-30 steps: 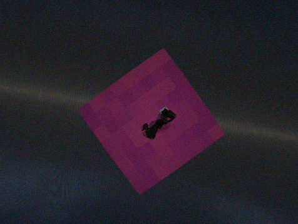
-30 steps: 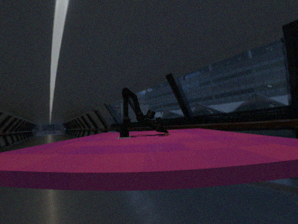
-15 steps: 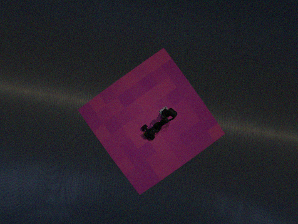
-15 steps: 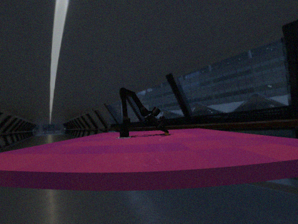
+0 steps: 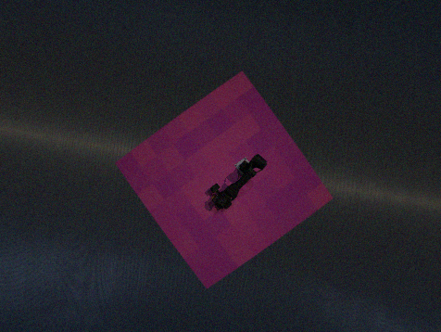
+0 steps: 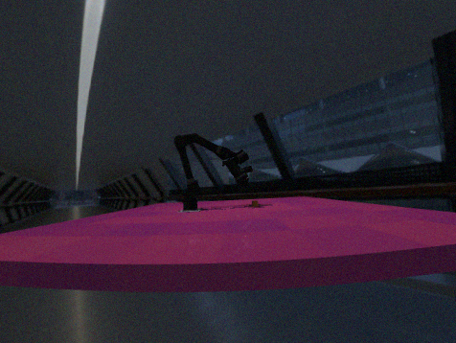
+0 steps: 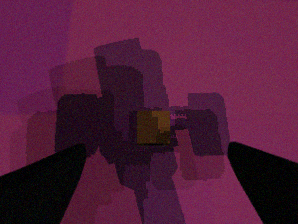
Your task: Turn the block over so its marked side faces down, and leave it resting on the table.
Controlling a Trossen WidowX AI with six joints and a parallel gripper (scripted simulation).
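Right now the block is 20 mm ahead of my gripper tip and 60 mm below it.
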